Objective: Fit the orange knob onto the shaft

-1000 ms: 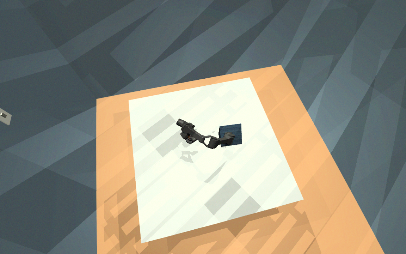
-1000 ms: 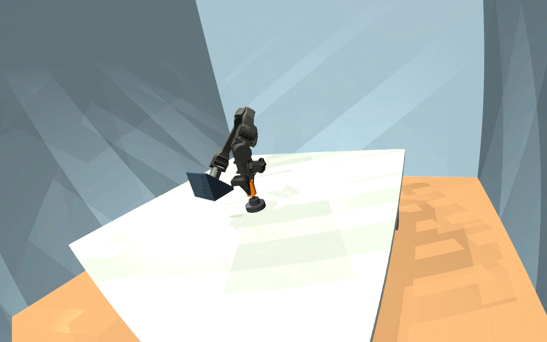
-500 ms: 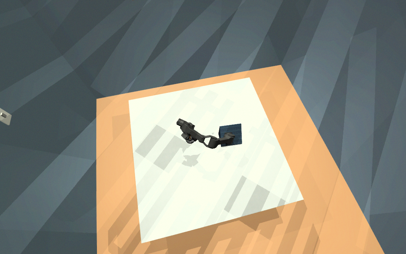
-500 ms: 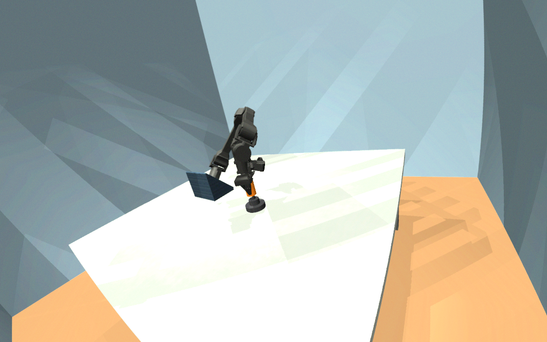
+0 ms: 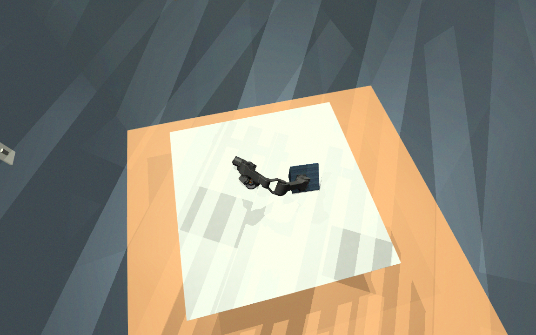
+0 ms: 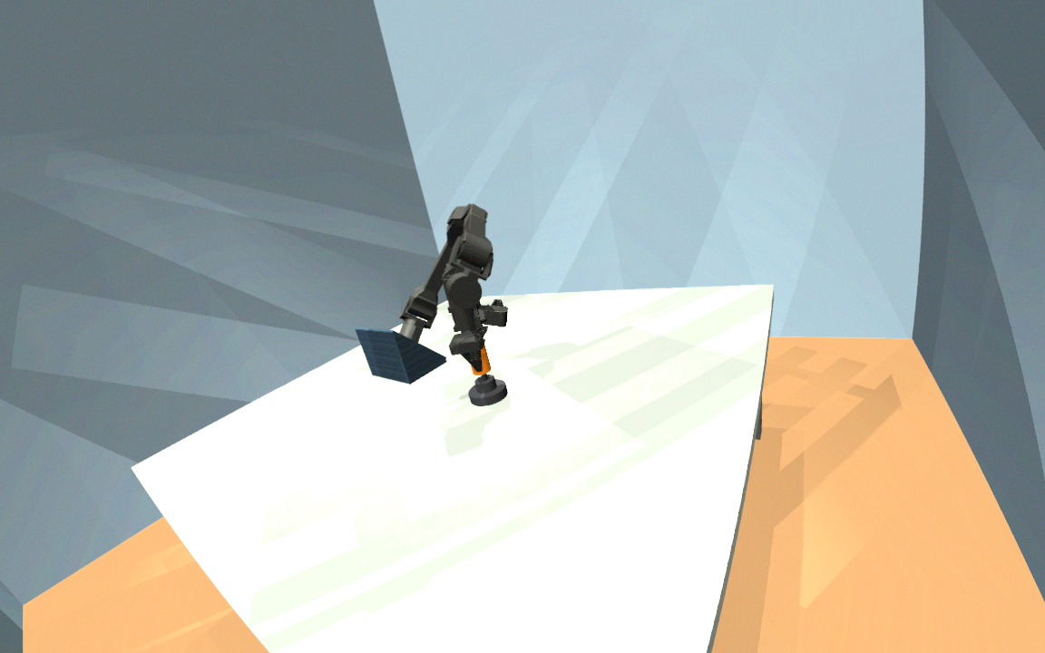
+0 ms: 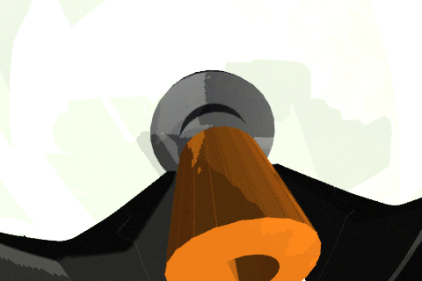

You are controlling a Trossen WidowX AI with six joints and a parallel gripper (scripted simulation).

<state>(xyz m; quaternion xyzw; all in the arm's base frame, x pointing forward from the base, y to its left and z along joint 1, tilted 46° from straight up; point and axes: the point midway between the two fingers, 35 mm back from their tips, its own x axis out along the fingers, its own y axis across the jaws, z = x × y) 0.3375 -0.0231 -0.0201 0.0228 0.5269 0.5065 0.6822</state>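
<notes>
Now: gripper tip 2 cm below the orange knob. Also, from my gripper tip: round pedestal 4 cm below.
</notes>
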